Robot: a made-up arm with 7 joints. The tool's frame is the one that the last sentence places.
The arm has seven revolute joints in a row. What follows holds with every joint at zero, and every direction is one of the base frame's.
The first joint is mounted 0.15 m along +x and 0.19 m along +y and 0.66 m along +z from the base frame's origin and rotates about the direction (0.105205, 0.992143, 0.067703).
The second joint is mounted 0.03 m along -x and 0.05 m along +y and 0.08 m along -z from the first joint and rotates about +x.
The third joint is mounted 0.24 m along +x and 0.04 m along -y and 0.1 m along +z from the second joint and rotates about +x.
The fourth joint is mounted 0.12 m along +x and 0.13 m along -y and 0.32 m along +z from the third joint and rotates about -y.
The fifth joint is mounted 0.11 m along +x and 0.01 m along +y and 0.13 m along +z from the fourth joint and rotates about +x.
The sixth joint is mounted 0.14 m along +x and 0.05 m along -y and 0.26 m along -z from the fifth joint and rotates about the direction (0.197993, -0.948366, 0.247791).
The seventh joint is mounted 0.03 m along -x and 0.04 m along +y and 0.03 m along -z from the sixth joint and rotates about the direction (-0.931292, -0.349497, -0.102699).
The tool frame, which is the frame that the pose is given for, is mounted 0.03 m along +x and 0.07 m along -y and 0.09 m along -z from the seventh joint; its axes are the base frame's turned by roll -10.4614, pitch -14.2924 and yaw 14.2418 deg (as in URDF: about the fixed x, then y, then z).
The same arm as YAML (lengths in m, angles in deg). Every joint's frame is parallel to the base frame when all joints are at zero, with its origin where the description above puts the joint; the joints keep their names.
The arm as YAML. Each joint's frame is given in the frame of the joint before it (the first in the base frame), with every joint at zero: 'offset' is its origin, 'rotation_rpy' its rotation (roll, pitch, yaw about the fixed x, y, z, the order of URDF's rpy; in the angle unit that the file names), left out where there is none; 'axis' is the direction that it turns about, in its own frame. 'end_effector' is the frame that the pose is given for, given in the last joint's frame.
length_unit: m
angle_unit: deg
chain:
  - id: joint 1
    offset: [0.15, 0.19, 0.66]
    axis: [0.105205, 0.992143, 0.067703]
  - id: joint 2
    offset: [-0.03, 0.05, -0.08]
    axis: [1.0, 0.0, 0.0]
  - id: joint 3
    offset: [0.24, -0.04, 0.1]
    axis: [1.0, 0.0, 0.0]
  - id: joint 4
    offset: [0.12, -0.13, 0.32]
    axis: [0.0, -1.0, 0.0]
  - id: joint 5
    offset: [0.11, 0.01, 0.13]
    axis: [1.0, 0.0, 0.0]
  - id: joint 6
    offset: [0.14, -0.05, -0.26]
    axis: [0.197993, -0.948366, 0.247791]
  - id: joint 7
    offset: [-0.03, 0.04, -0.03]
    axis: [-0.931292, -0.349497, -0.102699]
end_effector:
  offset: [0.03, -0.07, -0.09]
  rotation_rpy: [-10.46, -14.29, 14.24]

